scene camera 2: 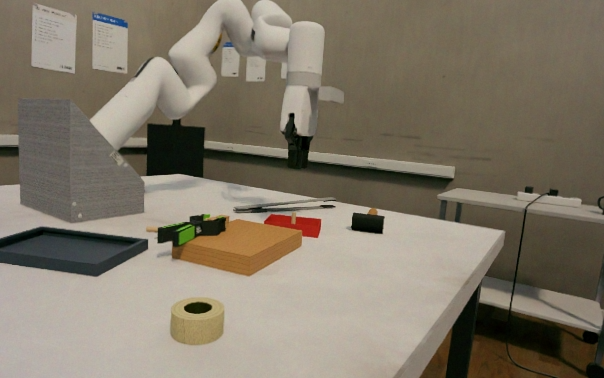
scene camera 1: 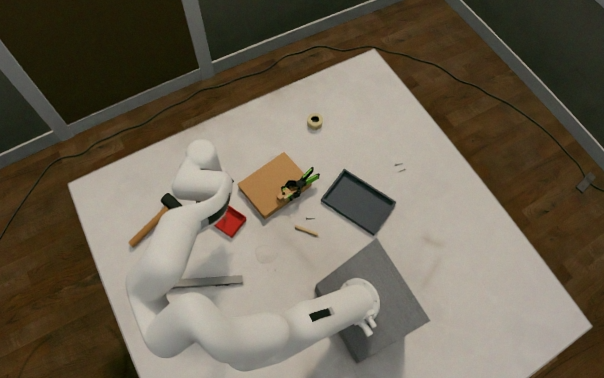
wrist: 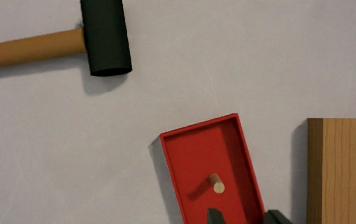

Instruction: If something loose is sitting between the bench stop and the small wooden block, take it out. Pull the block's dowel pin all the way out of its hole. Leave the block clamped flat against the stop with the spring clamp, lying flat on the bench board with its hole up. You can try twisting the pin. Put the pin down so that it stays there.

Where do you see a bench stop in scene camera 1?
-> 261, 187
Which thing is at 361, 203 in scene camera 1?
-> A dark tray.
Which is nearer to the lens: the bench stop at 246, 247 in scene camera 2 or the red tray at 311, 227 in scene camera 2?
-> The bench stop.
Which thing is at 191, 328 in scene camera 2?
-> A tape roll.
